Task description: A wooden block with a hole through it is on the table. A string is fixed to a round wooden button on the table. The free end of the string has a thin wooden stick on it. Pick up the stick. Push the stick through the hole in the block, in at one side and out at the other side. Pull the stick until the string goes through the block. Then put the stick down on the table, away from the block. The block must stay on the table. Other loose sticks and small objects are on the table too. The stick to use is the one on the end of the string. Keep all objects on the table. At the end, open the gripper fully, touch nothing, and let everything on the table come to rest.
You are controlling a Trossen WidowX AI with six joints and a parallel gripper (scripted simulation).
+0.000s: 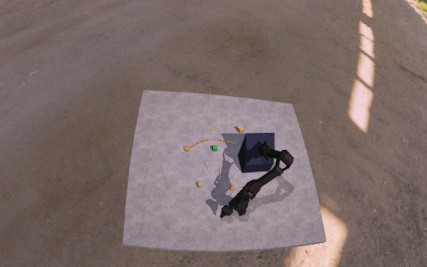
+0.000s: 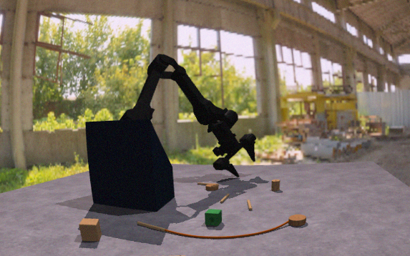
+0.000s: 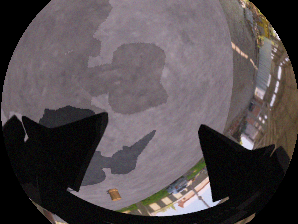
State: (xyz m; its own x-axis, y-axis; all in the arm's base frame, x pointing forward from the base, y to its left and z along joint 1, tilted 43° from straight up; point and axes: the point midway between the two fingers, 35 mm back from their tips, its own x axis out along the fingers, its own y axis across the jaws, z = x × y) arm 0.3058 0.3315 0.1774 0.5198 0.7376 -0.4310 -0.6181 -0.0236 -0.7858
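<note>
Now: the short wooden cylinder 10 cm ahead of my gripper tip, 23 cm to the right of it and 1 cm below it. Round my gripper tip: round wooden button 13 cm ahead, 52 cm to the right, 2 cm below; green block 5 cm behind, 50 cm to the right, 1 cm below; wooden block 27 cm behind, 66 cm to the right, 1 cm below.
</note>
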